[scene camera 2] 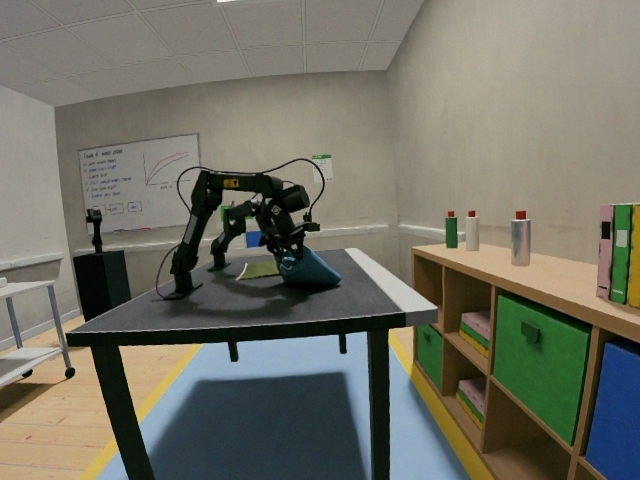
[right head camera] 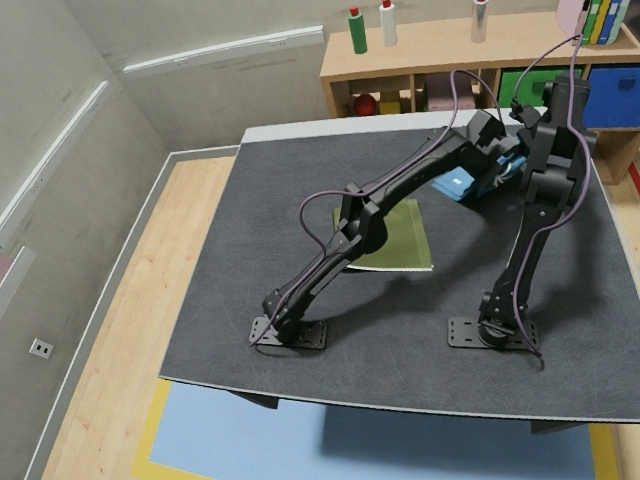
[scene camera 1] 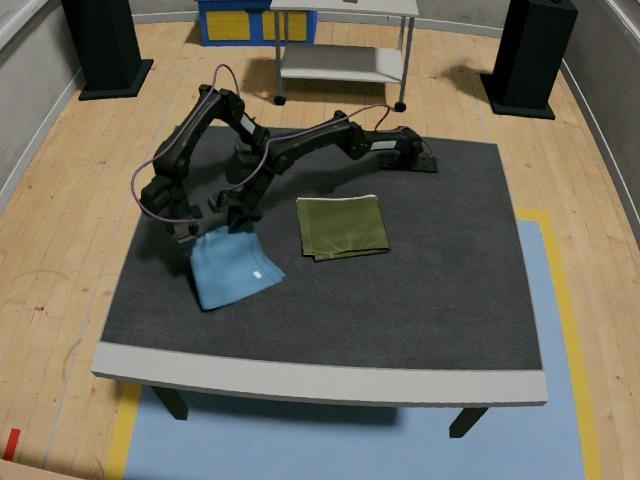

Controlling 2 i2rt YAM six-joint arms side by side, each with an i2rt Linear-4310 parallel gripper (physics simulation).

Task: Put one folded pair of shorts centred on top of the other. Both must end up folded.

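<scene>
The folded blue shorts (right head camera: 453, 190) (scene camera 1: 227, 271) (scene camera 2: 312, 271) are tilted, with the edge toward the arm bases raised and the opposite edge low at the table. My left gripper (scene camera 1: 241, 226) is shut on the raised edge, near its right end in scene camera 1. My right gripper (scene camera 1: 194, 233) (scene camera 2: 293, 252) is shut at the other raised corner, and its fingertips are partly hidden. The folded olive-green shorts (right head camera: 405, 240) (scene camera 1: 342, 227) (scene camera 2: 258, 269) lie flat on the table, apart from the blue pair. My left arm passes over them in the right head camera.
The dark table (right head camera: 232, 248) (scene camera 1: 413, 310) has a pale strip (scene camera 1: 320, 379) (scene camera 2: 392, 284) along the edge opposite the arm bases. A wooden shelf unit (right head camera: 434, 56) (scene camera 2: 547, 268) with bottles stands beyond that edge. My two arms are close together near the blue shorts.
</scene>
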